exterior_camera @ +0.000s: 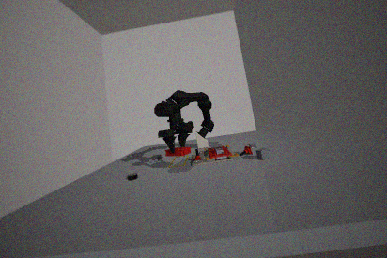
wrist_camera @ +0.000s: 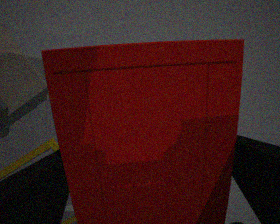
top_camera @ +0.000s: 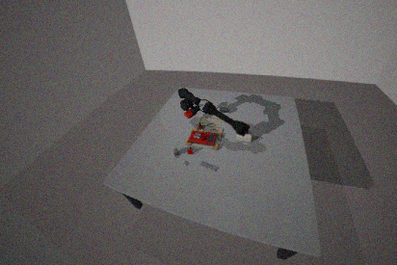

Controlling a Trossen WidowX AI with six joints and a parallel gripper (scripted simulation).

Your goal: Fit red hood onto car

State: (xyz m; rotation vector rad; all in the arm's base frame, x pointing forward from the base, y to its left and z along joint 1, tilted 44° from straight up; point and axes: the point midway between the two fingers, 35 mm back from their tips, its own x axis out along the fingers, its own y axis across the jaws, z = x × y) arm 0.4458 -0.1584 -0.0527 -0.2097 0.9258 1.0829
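Right now the jig is 190 mm to the left of my gripper tip, 150 mm behind it and 70 mm below it. The rest, counted from my gripper tip: red hood: right at my gripper tip.
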